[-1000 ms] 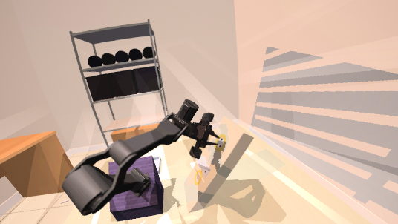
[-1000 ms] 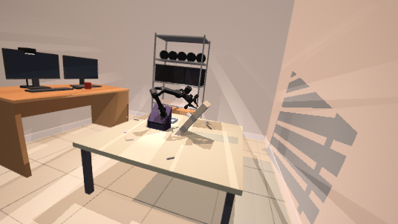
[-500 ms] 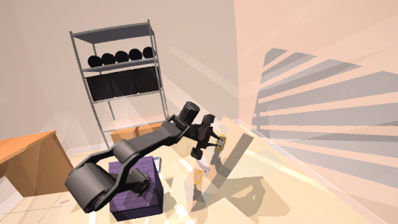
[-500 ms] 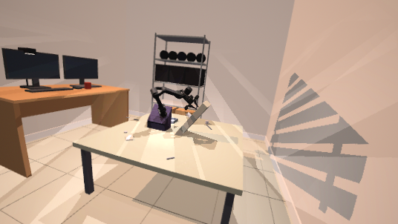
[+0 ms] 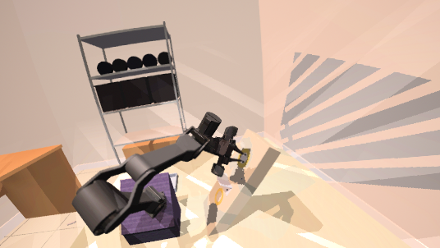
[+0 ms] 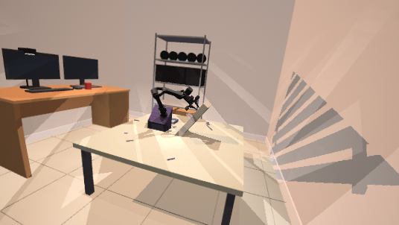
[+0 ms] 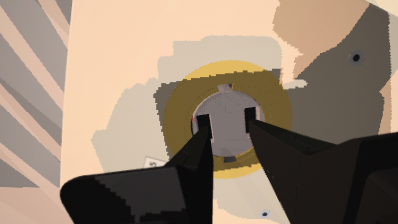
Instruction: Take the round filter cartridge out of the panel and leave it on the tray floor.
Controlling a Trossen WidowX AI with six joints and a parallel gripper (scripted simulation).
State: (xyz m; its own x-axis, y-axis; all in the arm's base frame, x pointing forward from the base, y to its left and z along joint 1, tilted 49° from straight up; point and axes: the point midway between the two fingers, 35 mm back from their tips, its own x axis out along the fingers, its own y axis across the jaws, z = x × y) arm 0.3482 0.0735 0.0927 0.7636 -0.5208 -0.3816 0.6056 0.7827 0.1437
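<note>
My gripper tip is now 2 cm short of the round filter cartridge and 1 cm above it.
</note>
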